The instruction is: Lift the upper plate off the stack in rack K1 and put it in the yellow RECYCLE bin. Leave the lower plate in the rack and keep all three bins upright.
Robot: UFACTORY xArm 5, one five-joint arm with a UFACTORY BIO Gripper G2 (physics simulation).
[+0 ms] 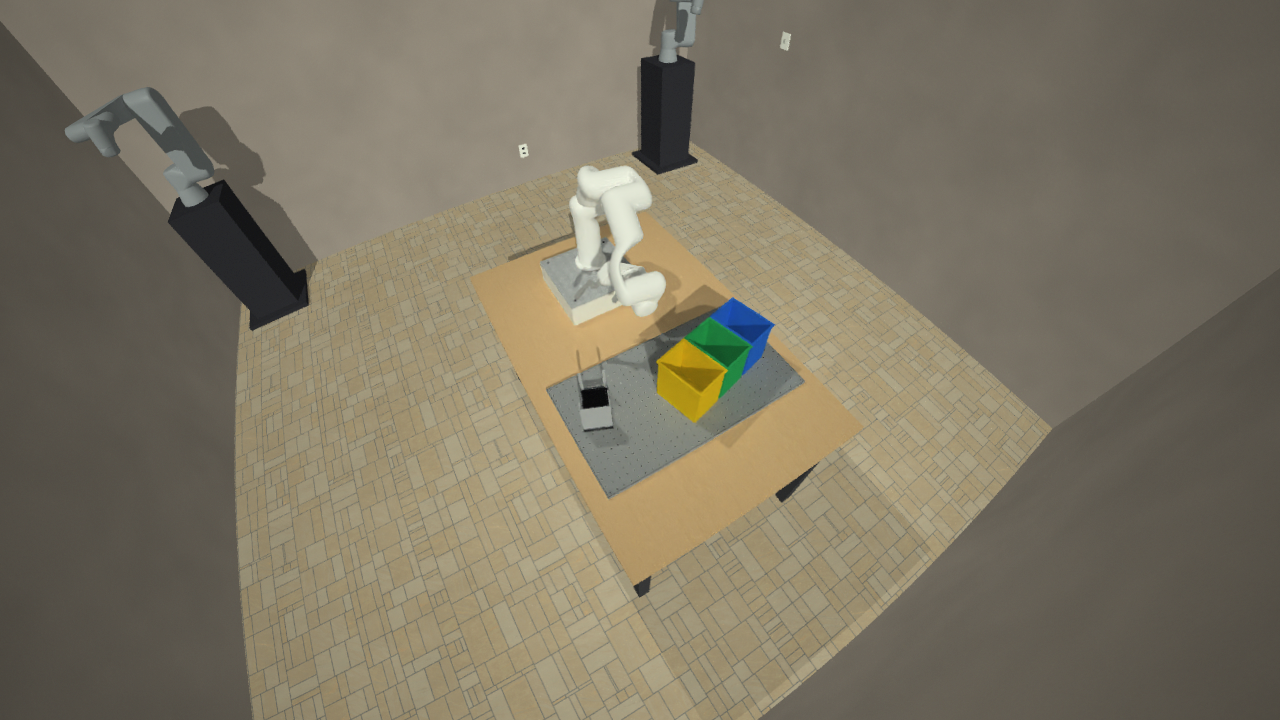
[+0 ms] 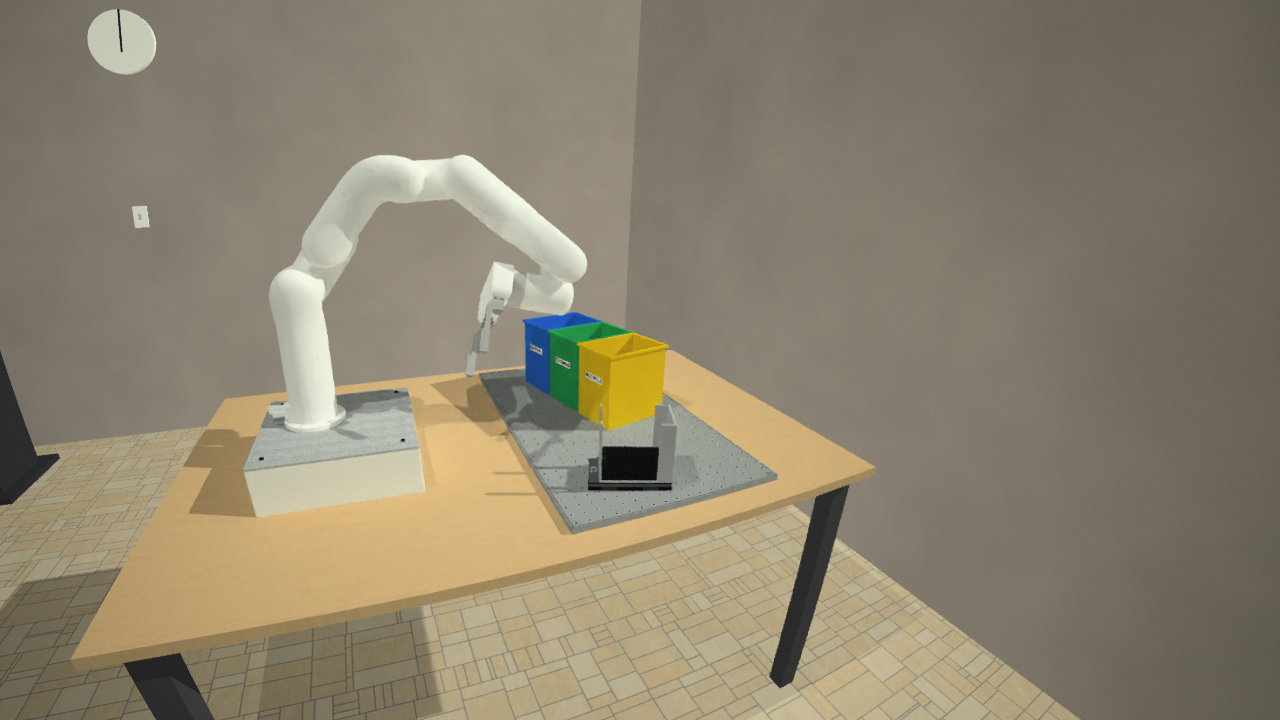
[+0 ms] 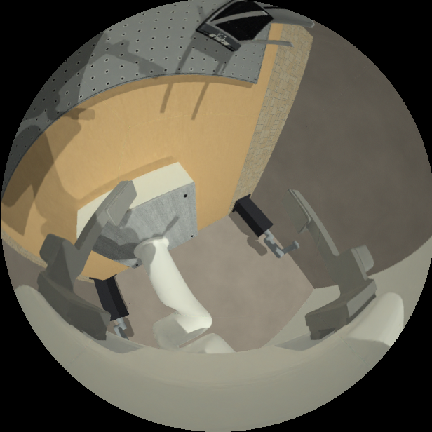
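Observation:
Rack K1, with a grey panel and thin uprights, stands on the perforated board. A black stack sits inside it; I cannot tell the upper plate from the lower one. The yellow bin stands upright and open-topped, nearest the rack in the row of bins. My gripper is open and empty, its fingers wide apart. It hangs above the table on the arm-base side of the bins, well away from the rack. The bin's inside is partly hidden.
The green bin and blue bin stand upright in a row beyond the yellow one, close together. The perforated board carries bins and rack. The arm's base block stands behind.

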